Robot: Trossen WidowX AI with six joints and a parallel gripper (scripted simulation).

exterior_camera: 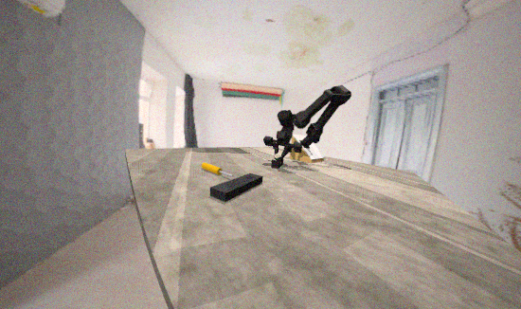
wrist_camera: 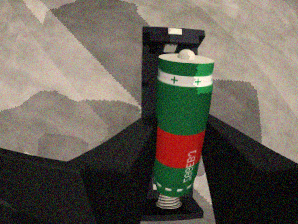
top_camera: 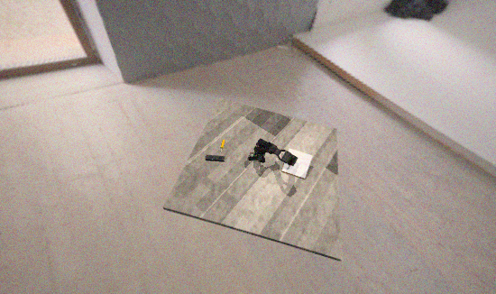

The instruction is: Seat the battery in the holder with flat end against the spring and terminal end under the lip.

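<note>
Now: gripper tip 1 cm below the battery. From my gripper tip the other things lie so: black rectangular block 30 cm ahead, 16 cm to the left, 1 cm below; then yellow screwdriver 30 cm ahead, 3 cm to the left, 2 cm below.
</note>
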